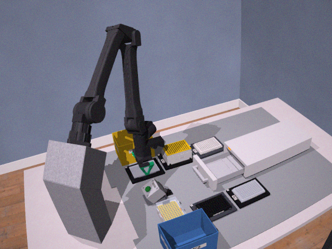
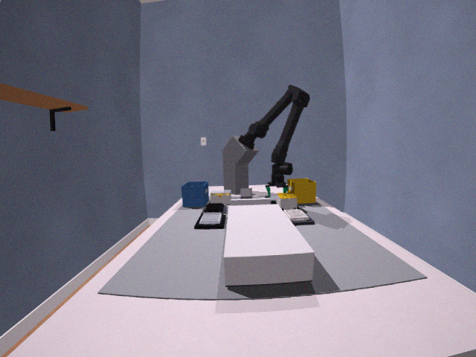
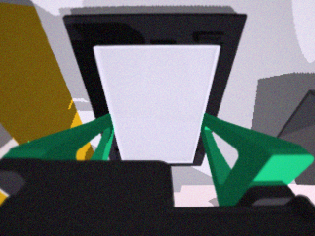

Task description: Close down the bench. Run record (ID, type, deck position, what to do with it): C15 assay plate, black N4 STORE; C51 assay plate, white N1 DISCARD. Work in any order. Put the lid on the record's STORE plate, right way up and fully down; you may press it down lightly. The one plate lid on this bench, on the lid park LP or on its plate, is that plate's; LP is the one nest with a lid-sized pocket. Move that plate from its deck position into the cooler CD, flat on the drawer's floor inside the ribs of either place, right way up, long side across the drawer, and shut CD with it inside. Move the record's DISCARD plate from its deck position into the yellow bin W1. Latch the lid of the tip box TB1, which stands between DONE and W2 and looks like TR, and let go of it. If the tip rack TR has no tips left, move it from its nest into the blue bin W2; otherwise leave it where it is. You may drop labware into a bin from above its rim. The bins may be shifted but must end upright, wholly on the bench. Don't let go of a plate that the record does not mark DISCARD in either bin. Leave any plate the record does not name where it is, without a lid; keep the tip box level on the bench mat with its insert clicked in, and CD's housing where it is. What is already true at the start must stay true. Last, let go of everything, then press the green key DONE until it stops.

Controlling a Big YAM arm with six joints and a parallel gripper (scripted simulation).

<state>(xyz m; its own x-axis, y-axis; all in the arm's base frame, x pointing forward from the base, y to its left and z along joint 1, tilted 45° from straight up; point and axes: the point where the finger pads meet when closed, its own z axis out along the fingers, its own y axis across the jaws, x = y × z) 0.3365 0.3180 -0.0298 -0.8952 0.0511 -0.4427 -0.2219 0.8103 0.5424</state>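
Right now the yellow bin W1 is 15 cm to the left of my hand, 4 cm behind it and 2 cm above it. Also, from my hand: clear plate lid (right at my hand); then green key DONE (19 cm to the right, 4 cm above); then tip rack TR (16 cm ahead, 5 cm to the left, 3 cm above).
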